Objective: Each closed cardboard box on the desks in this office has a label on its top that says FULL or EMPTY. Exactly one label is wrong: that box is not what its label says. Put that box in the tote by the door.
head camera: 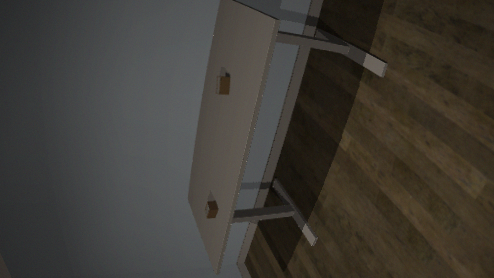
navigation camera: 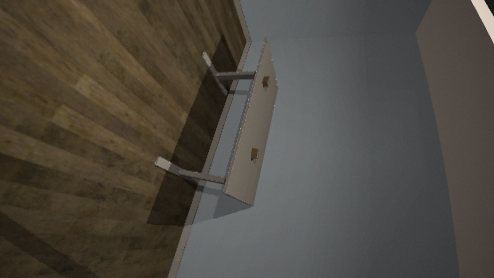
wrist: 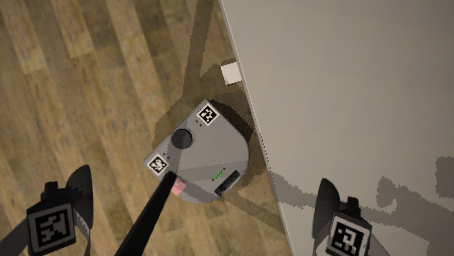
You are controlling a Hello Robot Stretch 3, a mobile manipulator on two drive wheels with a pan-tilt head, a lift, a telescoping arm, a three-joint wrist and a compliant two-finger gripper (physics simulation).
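Pixels of known places: gripper, fingertip midpoint: (wrist: 207,193); robot's base, origin of the base link: (wrist: 186,134).
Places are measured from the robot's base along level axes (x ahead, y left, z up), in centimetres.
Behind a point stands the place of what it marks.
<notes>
A small brown cardboard box (head camera: 224,85) {y -14.5, x 161.9, z 74.9 cm} (navigation camera: 254,153) {y -14.5, x 162.0, z 74.9 cm} sits toward the nearer end of a long pale desk (head camera: 220,145) {y 16.5, x 173.7, z 72.0 cm} (navigation camera: 256,120) {y 15.1, x 168.4, z 72.0 cm}. A second brown box (head camera: 212,209) {y 52.6, x 176.2, z 75.4 cm} (navigation camera: 265,81) {y 53.1, x 176.4, z 75.1 cm} sits toward the desk's far end. Both are too small and dark here for any label to be read. My gripper (wrist: 207,193) {y -12.2, x -2.2, z 87.1 cm} is open, its fingers wide apart with nothing between them. It hangs high over my own base and the edge of another pale desk top (wrist: 350,75) {y -33.1, x -8.6, z 72.0 cm}. Neither box shows in the wrist view. The tote and the door do not show in these views.
My grey wheeled base (wrist: 210,150) {y -4.3, x -10.1, z 16.0 cm} stands on the wood floor (head camera: 400,150) {y 14.3, x 112.0, z 0.1 cm} (navigation camera: 100,125) {y 1.0, x 76.8, z 0.1 cm} (wrist: 115,100) {y 10.9, x 31.3, z 0.1 cm}, close beside the near desk's edge. The far desk stands along a blue-grey wall (head camera: 115,125) {y 8.1, x 227.2, z 128.1 cm} (navigation camera: 340,125) {y 19.8, x 233.2, z 150.2 cm}, its legs and feet (head camera: 375,65) {y -29.4, x 129.4, z 2.5 cm} (navigation camera: 167,165) {y -32.1, x 135.1, z 2.6 cm} reaching out over the floor.
</notes>
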